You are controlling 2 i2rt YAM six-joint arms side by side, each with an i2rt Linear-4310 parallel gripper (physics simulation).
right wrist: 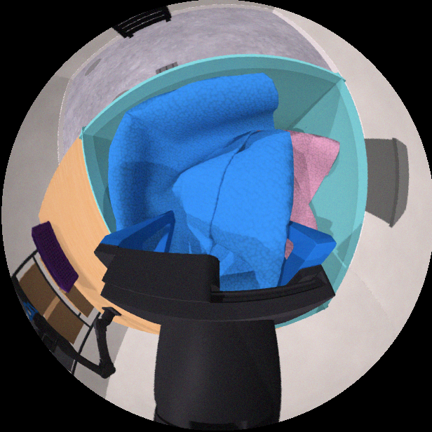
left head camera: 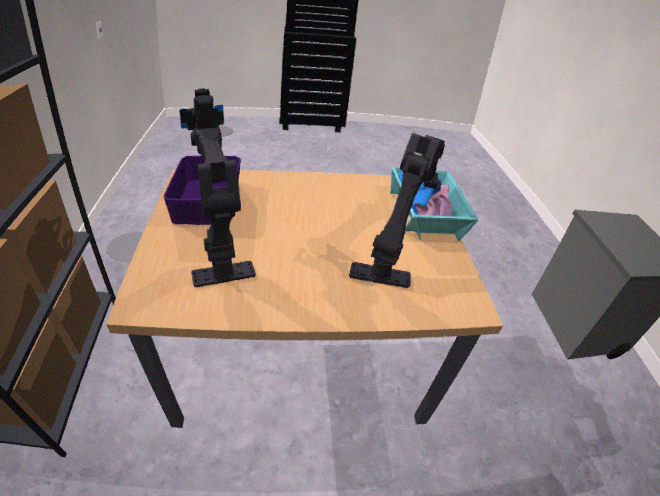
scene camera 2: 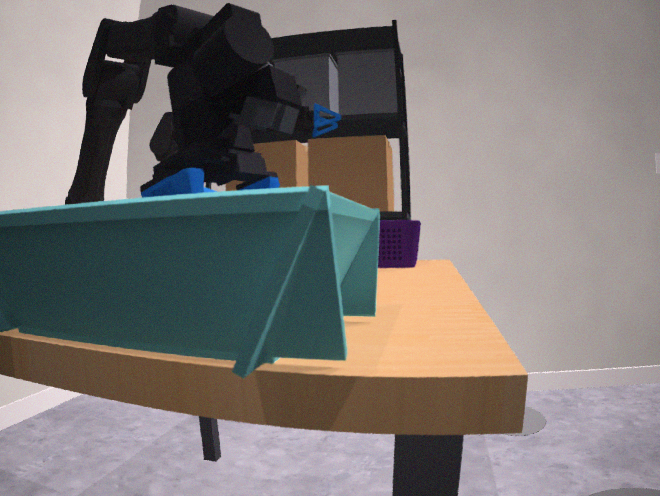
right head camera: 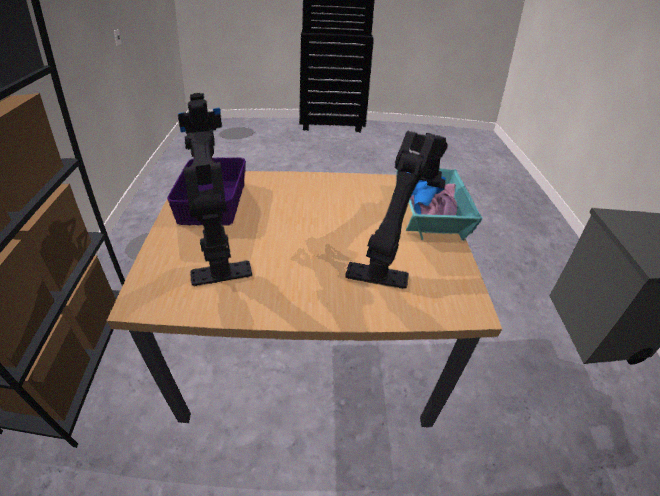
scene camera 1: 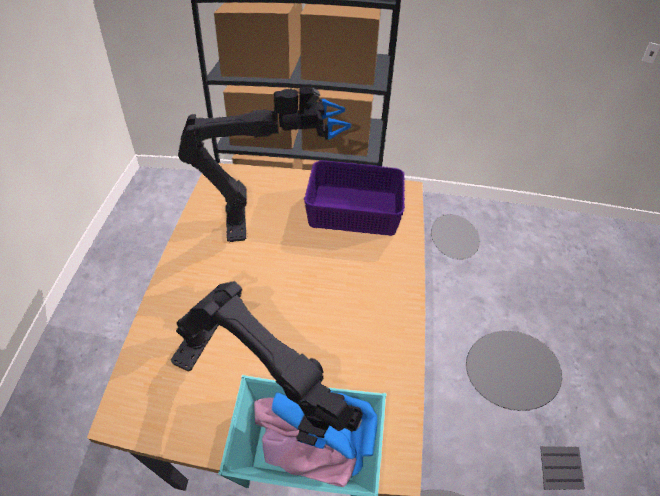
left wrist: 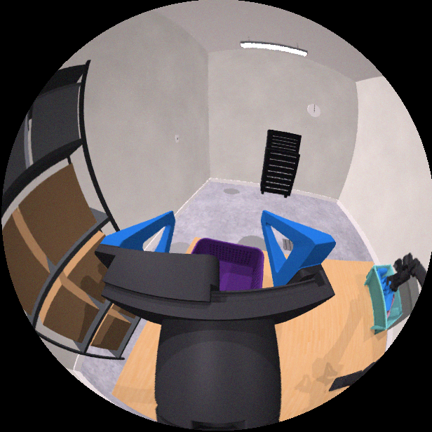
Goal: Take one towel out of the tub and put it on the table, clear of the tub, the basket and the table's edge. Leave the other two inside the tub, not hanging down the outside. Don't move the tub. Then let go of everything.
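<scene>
The teal tub (left head camera: pixel 442 225) (scene camera 1: pixel 233 448) (scene camera 2: pixel 160 277) (right wrist: pixel 345 200) stands near the table's right end in the head views. A blue towel (scene camera 1: pixel 368 426) (right wrist: pixel 200 150) lies bunched over a pink towel (scene camera 1: pixel 298 459) (right wrist: pixel 309 165) inside it; a third towel cannot be told apart. My right gripper (scene camera 2: pixel 229 185) (right wrist: pixel 217 215) is open, pointing down into the tub, its fingers on either side of a blue fold. Its tips are hidden behind the rim in scene camera 2. My left gripper (scene camera 1: pixel 345 117) (left wrist: pixel 217 215) is open and empty, high near the basket.
The empty purple basket (left head camera: pixel 186 213) (scene camera 1: pixel 354 219) (left wrist: pixel 235 250) stands at the table's far left in the head views. The wooden table (left head camera: pixel 298 298) (scene camera 1: pixel 320 304) carries both arm bases. A shelf rack (scene camera 1: pixel 298 82) with cardboard boxes stands behind the basket in scene camera 1.
</scene>
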